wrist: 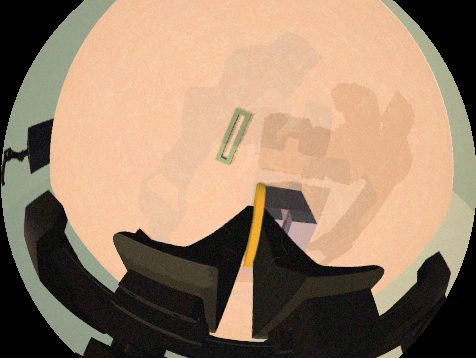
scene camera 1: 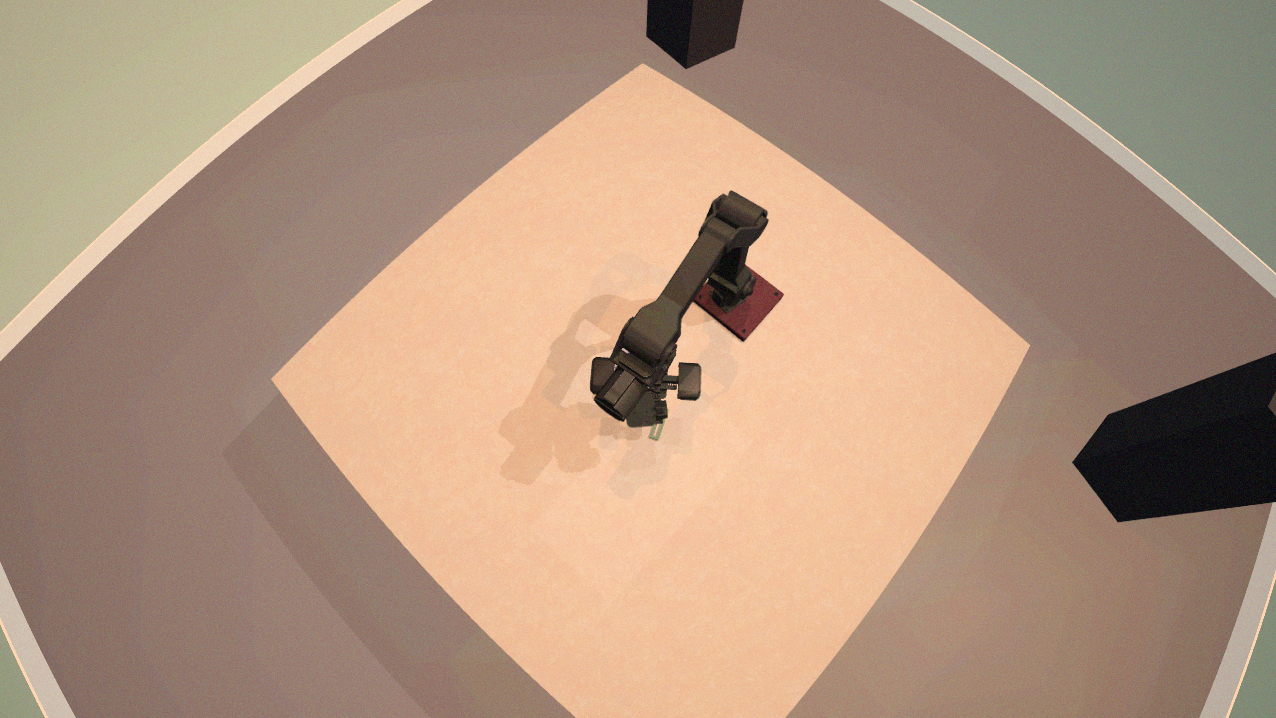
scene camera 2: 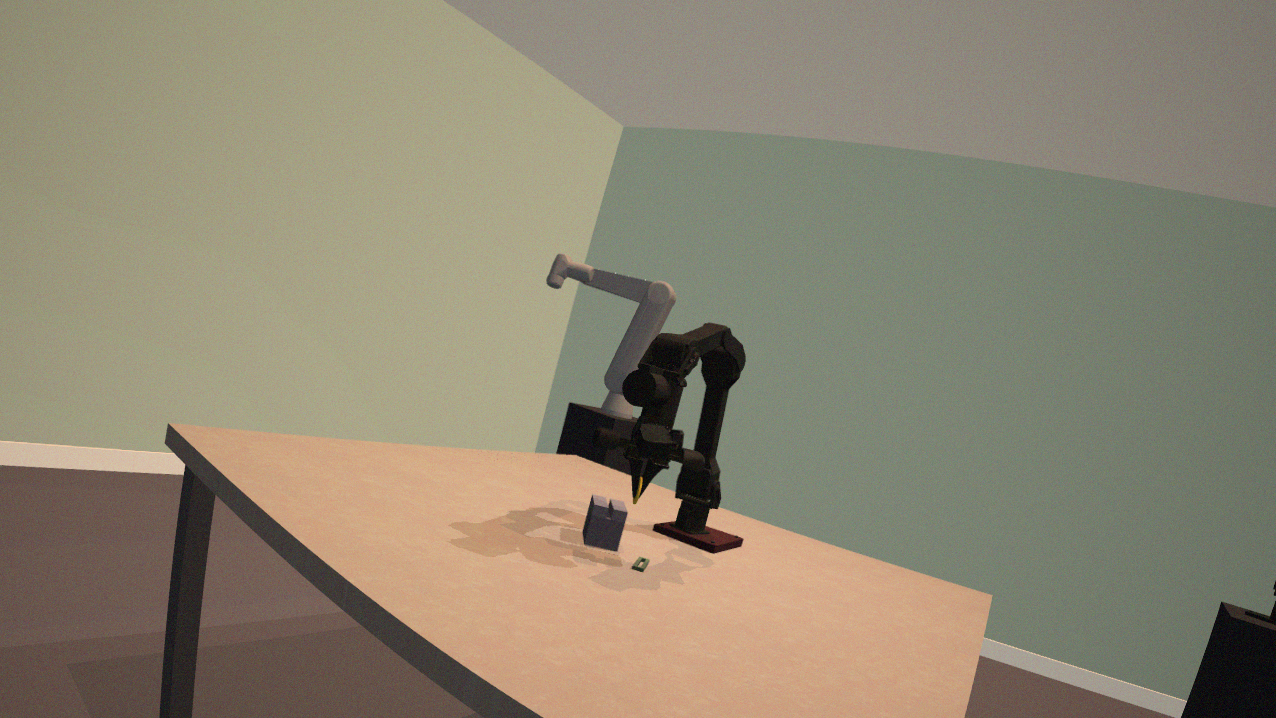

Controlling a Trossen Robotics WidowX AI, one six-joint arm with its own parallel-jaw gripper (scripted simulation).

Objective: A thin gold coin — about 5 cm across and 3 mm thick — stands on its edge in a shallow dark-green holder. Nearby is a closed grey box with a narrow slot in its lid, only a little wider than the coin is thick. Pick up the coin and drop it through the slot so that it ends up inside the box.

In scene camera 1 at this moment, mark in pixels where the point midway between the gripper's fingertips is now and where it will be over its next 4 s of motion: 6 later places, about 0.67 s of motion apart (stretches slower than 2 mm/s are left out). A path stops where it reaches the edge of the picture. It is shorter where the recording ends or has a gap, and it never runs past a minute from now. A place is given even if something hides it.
The gripper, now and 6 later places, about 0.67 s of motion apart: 644, 392; 632, 368; 629, 360; 629, 358; 629, 359; 629, 360; 629, 361
